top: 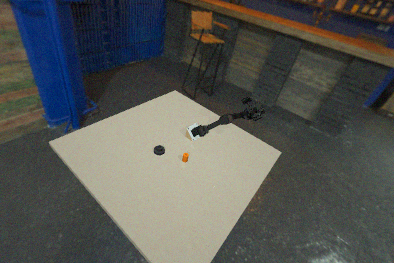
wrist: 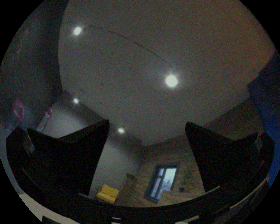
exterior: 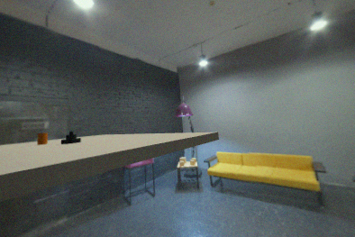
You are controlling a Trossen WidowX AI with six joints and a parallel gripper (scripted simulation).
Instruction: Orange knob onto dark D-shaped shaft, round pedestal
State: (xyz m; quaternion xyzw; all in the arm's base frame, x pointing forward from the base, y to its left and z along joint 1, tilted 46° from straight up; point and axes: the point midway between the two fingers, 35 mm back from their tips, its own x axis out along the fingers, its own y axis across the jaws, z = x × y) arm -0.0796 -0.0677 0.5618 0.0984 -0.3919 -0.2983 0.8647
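My gripper tip is 300 mm short of the orange knob, 240 mm to the left of it and 500 mm above it. Also, from my gripper tip: round pedestal: 370 mm ahead, 430 mm to the right, 490 mm below.
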